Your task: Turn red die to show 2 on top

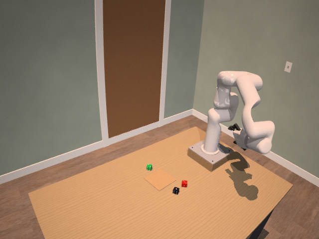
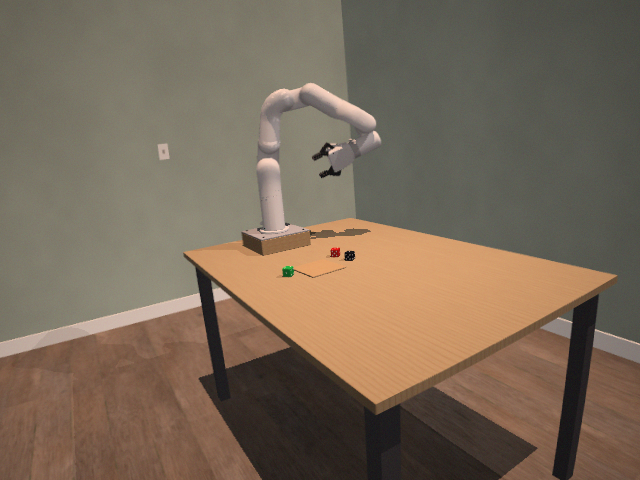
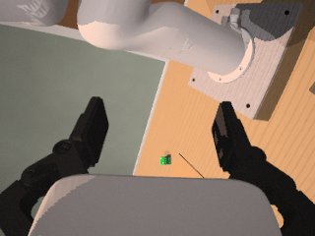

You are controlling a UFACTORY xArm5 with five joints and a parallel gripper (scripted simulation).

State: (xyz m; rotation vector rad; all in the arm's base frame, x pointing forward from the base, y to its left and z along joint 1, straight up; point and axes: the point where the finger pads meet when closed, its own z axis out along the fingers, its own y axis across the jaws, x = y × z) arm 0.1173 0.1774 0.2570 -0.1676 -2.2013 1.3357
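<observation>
My gripper is now 390 mm to the left of the green die, 310 mm above it and 260 mm short of it. Round my hand: tan mat (320 mm below, 280 mm to the right, 280 mm ahead); red die (310 mm below, 220 mm ahead, 140 mm to the right); black die (310 mm below, 300 mm ahead, 140 mm to the right).
</observation>
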